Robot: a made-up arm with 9 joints. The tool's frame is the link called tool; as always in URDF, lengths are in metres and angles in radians. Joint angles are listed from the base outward. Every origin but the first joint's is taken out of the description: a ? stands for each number. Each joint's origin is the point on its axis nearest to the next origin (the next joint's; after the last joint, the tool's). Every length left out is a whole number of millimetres.
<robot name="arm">
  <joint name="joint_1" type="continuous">
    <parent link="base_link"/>
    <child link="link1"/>
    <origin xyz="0 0 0.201" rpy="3.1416 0 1.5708"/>
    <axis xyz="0 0 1"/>
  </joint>
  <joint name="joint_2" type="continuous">
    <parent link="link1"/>
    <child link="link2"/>
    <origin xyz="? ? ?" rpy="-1.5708 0 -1.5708"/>
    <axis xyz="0 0 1"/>
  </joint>
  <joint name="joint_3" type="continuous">
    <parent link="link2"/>
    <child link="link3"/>
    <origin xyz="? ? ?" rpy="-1.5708 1.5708 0"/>
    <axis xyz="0 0 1"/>
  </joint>
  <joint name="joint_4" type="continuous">
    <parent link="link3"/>
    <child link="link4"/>
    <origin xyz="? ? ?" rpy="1.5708 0 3.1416"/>
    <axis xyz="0 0 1"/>
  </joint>
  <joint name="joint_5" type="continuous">
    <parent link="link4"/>
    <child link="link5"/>
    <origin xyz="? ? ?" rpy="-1.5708 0 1.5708"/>
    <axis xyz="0 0 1"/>
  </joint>
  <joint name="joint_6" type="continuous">
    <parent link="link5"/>
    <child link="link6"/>
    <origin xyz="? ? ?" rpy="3.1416 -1.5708 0"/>
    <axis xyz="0 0 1"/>
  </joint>
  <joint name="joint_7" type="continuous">
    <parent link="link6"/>
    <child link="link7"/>
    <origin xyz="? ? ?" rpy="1.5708 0 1.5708"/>
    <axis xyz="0 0 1"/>
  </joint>
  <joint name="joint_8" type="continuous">
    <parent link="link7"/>
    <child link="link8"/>
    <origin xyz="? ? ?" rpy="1.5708 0 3.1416"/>
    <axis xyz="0 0 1"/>
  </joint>
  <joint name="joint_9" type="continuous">
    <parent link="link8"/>
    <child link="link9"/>
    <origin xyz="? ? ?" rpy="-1.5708 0 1.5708"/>
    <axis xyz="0 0 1"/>
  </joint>
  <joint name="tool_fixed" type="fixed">
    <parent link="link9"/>
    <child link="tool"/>
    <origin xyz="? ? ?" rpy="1.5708 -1.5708 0"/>
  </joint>
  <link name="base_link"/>
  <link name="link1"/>
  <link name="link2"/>
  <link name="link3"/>
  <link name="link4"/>
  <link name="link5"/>
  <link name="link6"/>
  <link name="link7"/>
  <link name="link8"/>
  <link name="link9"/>
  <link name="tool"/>
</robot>
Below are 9 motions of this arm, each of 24 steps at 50 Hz.
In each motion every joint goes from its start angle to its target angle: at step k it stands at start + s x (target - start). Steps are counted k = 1, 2, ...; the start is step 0. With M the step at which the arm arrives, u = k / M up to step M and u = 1 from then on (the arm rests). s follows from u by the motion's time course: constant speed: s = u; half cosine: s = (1 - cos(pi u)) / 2; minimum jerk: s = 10 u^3 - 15 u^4 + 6 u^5.
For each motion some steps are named. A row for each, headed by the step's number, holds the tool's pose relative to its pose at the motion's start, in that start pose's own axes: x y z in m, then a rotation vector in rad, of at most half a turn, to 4 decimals.
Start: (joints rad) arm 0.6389 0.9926 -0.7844 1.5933 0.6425 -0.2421 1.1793 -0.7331 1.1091
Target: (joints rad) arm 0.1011 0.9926 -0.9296 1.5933 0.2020 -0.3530 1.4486 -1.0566 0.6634
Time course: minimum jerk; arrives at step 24
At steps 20, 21, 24:
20: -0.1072 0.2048 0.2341 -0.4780 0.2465 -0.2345
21: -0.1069 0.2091 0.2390 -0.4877 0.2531 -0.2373
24: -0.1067 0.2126 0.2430 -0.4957 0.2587 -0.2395

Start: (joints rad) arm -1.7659 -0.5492 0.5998 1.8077 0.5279 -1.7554 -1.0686 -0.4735 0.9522
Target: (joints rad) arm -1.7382 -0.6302 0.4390 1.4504 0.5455 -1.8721 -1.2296 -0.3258 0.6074
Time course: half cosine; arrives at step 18
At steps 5, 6, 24:
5: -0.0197 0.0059 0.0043 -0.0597 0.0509 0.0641
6: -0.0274 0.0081 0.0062 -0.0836 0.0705 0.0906
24: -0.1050 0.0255 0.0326 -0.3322 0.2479 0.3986

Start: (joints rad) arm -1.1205 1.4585 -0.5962 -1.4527 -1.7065 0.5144 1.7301 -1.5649 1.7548
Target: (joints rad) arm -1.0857 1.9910 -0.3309 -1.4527 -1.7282 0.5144 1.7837 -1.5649 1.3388
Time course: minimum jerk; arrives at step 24
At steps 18, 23, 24:
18: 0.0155 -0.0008 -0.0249 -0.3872 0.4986 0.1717
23: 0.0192 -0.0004 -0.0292 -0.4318 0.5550 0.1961
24: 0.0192 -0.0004 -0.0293 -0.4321 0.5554 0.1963

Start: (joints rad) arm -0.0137 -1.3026 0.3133 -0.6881 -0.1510 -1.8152 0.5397 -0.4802 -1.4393
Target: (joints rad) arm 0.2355 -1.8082 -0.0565 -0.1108 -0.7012 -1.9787 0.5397 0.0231 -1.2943
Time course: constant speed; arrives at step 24
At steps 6, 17, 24:
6: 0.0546 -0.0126 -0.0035 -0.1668 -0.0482 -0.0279
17: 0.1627 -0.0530 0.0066 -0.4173 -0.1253 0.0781
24: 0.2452 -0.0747 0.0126 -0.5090 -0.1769 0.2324

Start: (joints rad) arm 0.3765 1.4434 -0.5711 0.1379 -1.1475 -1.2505 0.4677 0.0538 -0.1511
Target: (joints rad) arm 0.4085 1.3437 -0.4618 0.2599 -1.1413 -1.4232 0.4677 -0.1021 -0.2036
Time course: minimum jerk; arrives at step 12
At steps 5, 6, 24:
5: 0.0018 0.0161 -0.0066 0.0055 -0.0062 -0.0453
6: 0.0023 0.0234 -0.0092 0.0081 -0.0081 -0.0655
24: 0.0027 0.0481 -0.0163 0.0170 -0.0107 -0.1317

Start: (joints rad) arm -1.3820 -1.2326 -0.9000 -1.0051 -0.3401 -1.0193 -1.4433 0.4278 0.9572
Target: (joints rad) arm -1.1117 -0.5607 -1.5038 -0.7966 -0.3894 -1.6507 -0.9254 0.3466 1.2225
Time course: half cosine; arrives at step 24
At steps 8, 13, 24:
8: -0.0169 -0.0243 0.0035 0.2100 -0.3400 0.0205
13: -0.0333 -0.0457 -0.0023 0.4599 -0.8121 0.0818
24: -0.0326 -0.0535 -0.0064 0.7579 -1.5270 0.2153

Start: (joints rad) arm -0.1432 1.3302 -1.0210 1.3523 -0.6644 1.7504 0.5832 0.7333 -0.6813
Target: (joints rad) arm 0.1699 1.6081 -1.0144 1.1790 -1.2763 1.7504 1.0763 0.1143 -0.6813
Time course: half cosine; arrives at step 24
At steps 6, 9, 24:
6: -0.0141 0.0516 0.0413 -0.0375 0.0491 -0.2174
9: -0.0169 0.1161 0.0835 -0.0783 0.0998 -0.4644
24: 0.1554 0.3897 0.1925 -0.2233 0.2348 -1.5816

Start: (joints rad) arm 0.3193 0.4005 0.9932 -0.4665 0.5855 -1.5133 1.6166 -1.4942 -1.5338
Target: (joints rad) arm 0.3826 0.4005 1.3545 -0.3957 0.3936 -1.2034 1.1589 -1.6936 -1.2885
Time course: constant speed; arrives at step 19
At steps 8, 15, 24:
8: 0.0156 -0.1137 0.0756 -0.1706 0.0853 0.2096
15: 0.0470 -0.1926 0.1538 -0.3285 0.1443 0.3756
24: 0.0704 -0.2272 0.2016 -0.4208 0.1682 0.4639

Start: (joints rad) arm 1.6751 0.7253 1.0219 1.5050 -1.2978 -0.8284 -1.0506 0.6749 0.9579
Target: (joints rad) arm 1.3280 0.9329 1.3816 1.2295 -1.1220 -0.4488 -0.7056 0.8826 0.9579
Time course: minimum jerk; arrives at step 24
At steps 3, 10, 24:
3: 0.0011 0.0023 -0.0008 -0.0013 0.0029 -0.0020
10: 0.0278 0.0488 -0.0138 -0.0299 0.0718 -0.0409
24: 0.1047 0.1267 -0.0186 -0.0924 0.2702 -0.1003

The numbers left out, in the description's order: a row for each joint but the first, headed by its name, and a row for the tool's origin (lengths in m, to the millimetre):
joint_2: -0.143 0.313 0
joint_3: 0.1 -0.037 0
joint_4: -0.028 0.428 0
joint_5: -0.154 0.163 0
joint_6: -0.377 0.03 0
joint_7: 0.133 0.078 0
joint_8: -0.119 0.11 0
joint_9: 0.055 0.077 0
tool: 0.059 0.078 0

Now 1 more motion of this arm.
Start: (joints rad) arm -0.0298 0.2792 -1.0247 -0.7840 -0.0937 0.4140 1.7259 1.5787 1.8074
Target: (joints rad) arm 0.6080 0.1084 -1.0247 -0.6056 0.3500 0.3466 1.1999 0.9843 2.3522
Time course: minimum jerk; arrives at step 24
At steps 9, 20, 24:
9: -0.0210 0.0293 -0.1334 0.2421 -0.2930 -0.0580
20: -0.0047 0.1850 -0.4131 0.6855 -1.1015 -0.1249
24: -0.0018 0.1955 -0.4247 0.6993 -1.1457 -0.1250

